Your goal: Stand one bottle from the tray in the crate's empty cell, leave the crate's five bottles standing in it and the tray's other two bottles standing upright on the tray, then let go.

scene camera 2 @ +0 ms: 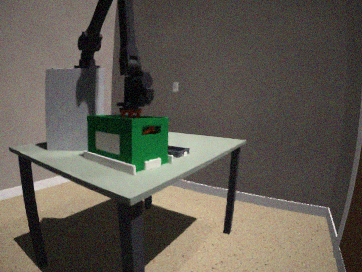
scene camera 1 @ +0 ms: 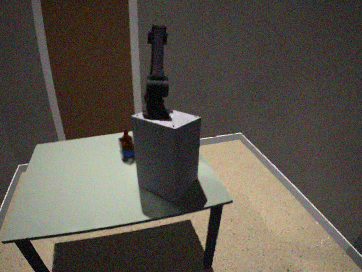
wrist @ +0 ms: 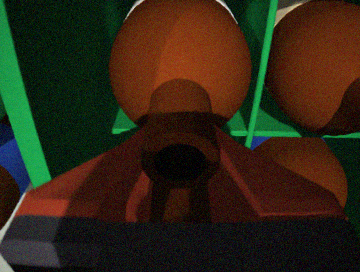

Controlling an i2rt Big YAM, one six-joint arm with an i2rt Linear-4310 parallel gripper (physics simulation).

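Seen in the pictures: gripper, fingertip midpoint: (wrist: 180, 135); arm's base, link origin: (scene camera 2: 87, 68) (scene camera 1: 155, 116).
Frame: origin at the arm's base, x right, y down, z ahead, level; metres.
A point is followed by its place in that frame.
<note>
My gripper (scene camera 2: 131, 113) (wrist: 180, 135) @[z 0.391, x 0.013, y 0.290 m] is shut on the neck of a brown bottle (wrist: 180, 50) @[z 0.431, x 0.011, y 0.290 m]. Its red fingers are at the top of the green crate (scene camera 2: 150, 147) @[z 0.551, x 0.062, y 0.344 m] (wrist: 20, 100) @[z 0.432, x -0.030, y 0.243 m]. The held bottle's body is down in a cell, between the crate's side wall and a thin divider; whether its base touches the crate floor is hidden. Two other brown bottles (wrist: 310, 65) @[z 0.425, x 0.072, y 0.301 m] (wrist: 315, 160) @[z 0.360, x 0.101, y 0.313 m] show in neighbouring cells. A brown bottle with a blue label (scene camera 1: 128, 144) @[z 0.270, x -0.153, y 0.304 m] stands upright on the tray. The dark tray (scene camera 2: 179, 151) @[z 0.529, x -0.143, y 0.393 m] is partly hidden behind the crate. The gripper is hidden in scene camera 1.
The grey pedestal (scene camera 1: 167, 155) @[z -0.142, x 0.034, y 0.135 m] (scene camera 2: 70, 110) @[z 0.095, x 0.139, y 0.226 m] carries the arm beside the crate. White strips (scene camera 2: 110, 161) @[z 0.451, x 0.161, y 0.396 m] border the crate's base on the pale green table (scene camera 1: 75, 185) @[z 0.053, x -0.488, y 0.418 m] (scene camera 2: 200, 142) @[z 0.396, x -0.555, y 0.418 m]. Parts of a blue-labelled bottle (wrist: 10, 157) @[z 0.317, x -0.129, y 0.360 m] show at the wrist view's left edge, outside the crate wall.
</note>
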